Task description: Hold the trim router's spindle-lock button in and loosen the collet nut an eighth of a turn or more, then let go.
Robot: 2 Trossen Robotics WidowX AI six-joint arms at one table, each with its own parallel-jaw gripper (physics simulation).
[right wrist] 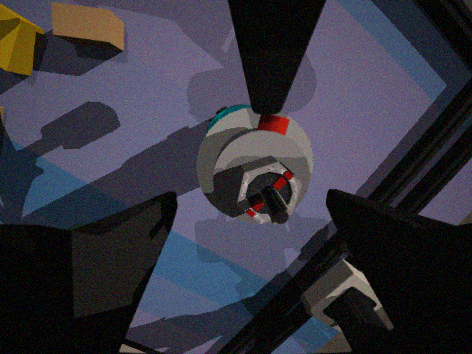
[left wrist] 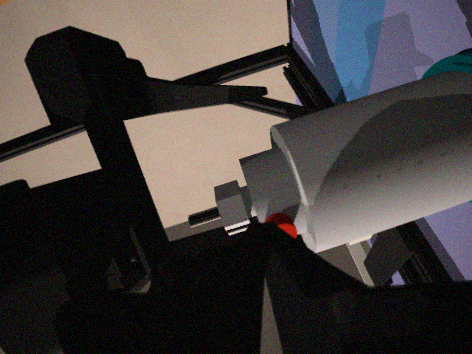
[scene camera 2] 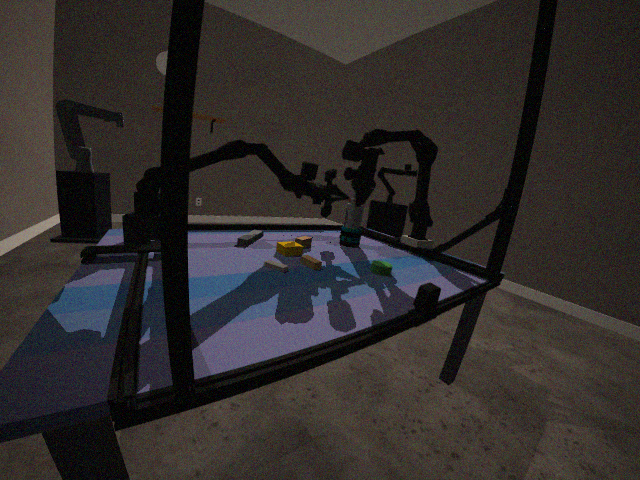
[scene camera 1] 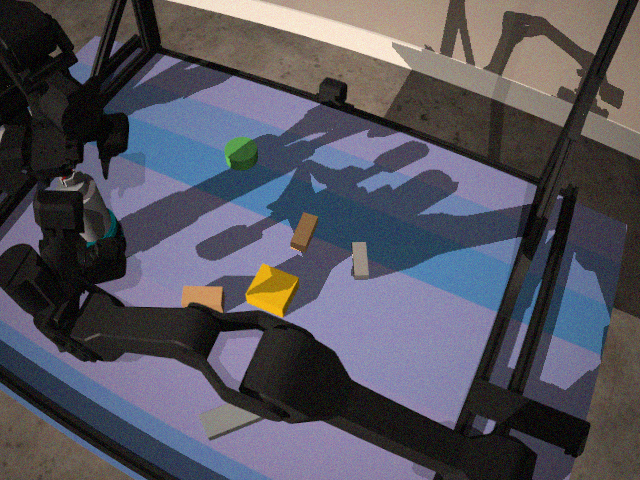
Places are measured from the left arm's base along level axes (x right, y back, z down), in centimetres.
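Pixels of known places: left gripper, fingertip midpoint: (right wrist: 267,113) (left wrist: 261,232) (scene camera 2: 349,198); right gripper, fingertip midpoint: (right wrist: 251,197) (left wrist: 285,173) (scene camera 2: 359,205) (scene camera 1: 77,181); left arm's base at its link origin: (scene camera 2: 147,213); right arm's base at its link origin: (right wrist: 349,306) (scene camera 2: 417,238).
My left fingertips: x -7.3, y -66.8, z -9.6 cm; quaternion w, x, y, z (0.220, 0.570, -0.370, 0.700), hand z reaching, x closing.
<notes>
Ahead of a thing's pixels: the offset from my left fingertips to its middle.
The trim router {dx +2.0, dy -2.0, dz +7.4 cm} (scene camera 1: 93,215) (scene camera 2: 352,223) (left wrist: 357,168) (right wrist: 227,147) stands upright on a teal base at the table's edge. Its red spindle-lock button {dx +0.0, dy -0.7, dz +0.8 cm} (left wrist: 284,225) (right wrist: 273,124) sits on the side below the grey hex collet nut {dx +2.0, dy -2.1, dz -1.0 cm} (left wrist: 231,201) (right wrist: 248,182). My left gripper (left wrist: 261,232) (scene camera 2: 339,195) is shut and empty, its tips against the red button; its tip also shows in the right wrist view (right wrist: 267,102). My right gripper (right wrist: 251,197) (scene camera 1: 104,164) (scene camera 2: 361,192) hangs over the router, open wide, a finger on either side of the nut without touching it.
On the table lie a green disc {dx +30.9, dy +2.4, dz +16.8 cm} (scene camera 1: 241,152) (scene camera 2: 381,268), a yellow block {dx +14.4, dy +25.1, dz +16.6 cm} (scene camera 1: 271,289) (scene camera 2: 290,248), a brown block {dx +25.6, dy +21.7, dz +17.0 cm} (scene camera 1: 304,231), an orange block {dx +6.3, dy +18.3, dz +16.5 cm} (scene camera 1: 202,297) (right wrist: 90,24), a beige bar {dx +27.5, dy +31.5, dz +17.4 cm} (scene camera 1: 360,259) and a grey slab {dx -0.5, dy +35.5, dz +17.1 cm} (scene camera 1: 225,419) (scene camera 2: 250,237). Black frame posts (scene camera 2: 177,190) ring the table.
</notes>
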